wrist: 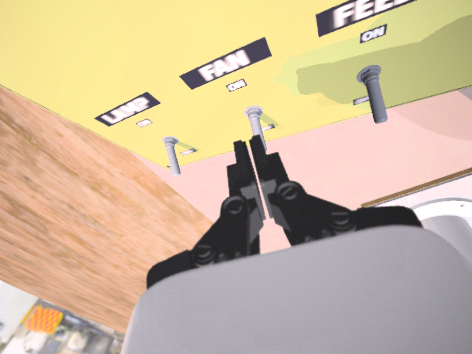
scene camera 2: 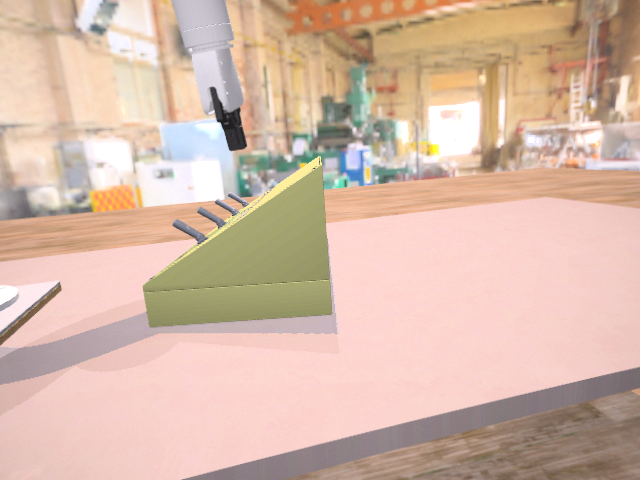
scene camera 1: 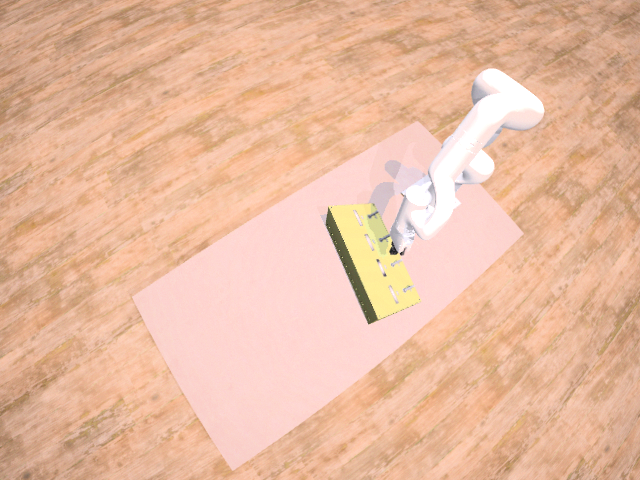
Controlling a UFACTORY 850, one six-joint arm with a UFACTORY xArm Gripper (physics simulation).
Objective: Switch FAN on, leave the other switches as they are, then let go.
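Note:
A yellow sloped switch box (scene camera 1: 361, 258) (scene camera 2: 268, 268) (wrist: 125, 30) carries levers with name labels. The FAN lever (scene camera 1: 396, 262) (scene camera 2: 226, 206) (wrist: 254, 119) leans to the low side of the slope, away from its ON mark (wrist: 236, 85). The LAMP lever (scene camera 1: 408, 288) (wrist: 172, 157) and the FEED lever (scene camera 1: 385, 238) (wrist: 376, 97) lean the same way. My gripper (scene camera 1: 397, 251) (scene camera 2: 237, 148) (wrist: 251, 156) is shut with nothing between its fingers. It hangs above the slope, apart from the levers in scene camera 2. In the wrist view its tips cover the FAN lever's end.
A fourth lever (scene camera 1: 373, 214) stands beyond FEED. The box stands on a pink table top (scene camera 1: 258, 335) (scene camera 2: 465, 310), whose near edge shows in scene camera 2. The robot's base plate (scene camera 2: 38, 301) is at the left there. My arm (scene camera 1: 460, 149) reaches in from the upper right in scene camera 1.

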